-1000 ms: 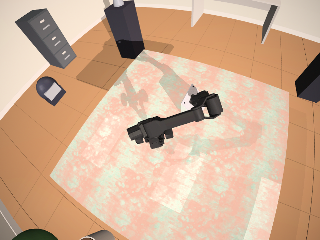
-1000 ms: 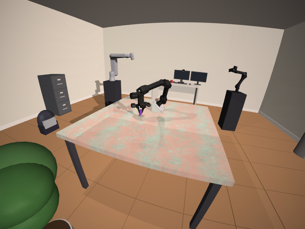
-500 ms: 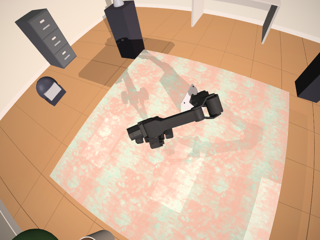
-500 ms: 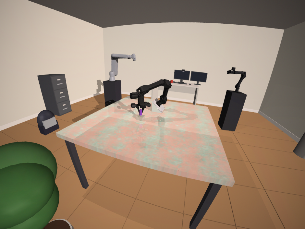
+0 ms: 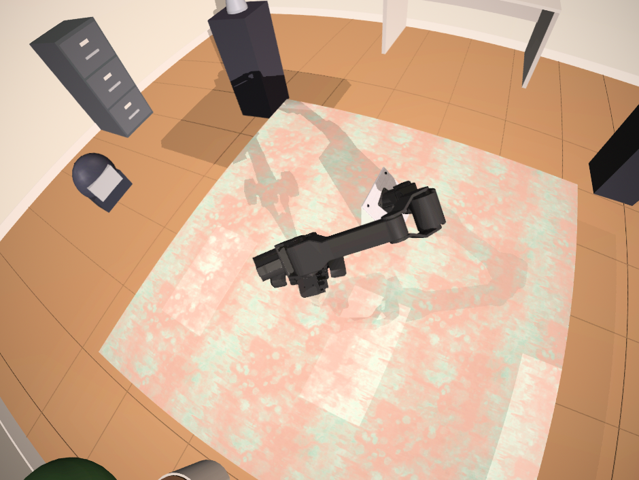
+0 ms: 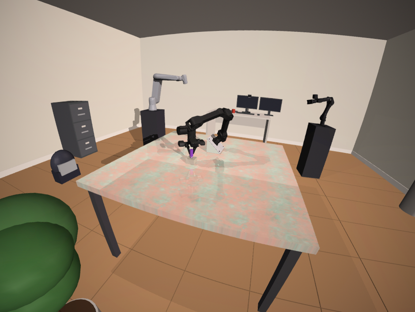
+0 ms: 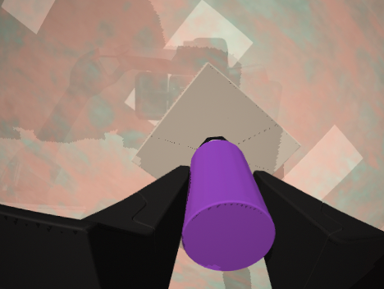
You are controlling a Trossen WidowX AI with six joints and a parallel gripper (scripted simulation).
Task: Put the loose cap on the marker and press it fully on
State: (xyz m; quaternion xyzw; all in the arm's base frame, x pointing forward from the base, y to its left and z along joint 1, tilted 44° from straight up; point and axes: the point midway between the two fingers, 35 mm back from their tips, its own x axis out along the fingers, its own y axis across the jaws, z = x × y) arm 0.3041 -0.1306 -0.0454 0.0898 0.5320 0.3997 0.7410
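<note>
Now: gripper tip 1 cm below the purple marker cap. From my gripper tip the other things lie so: holder block: 5 cm below.
</note>
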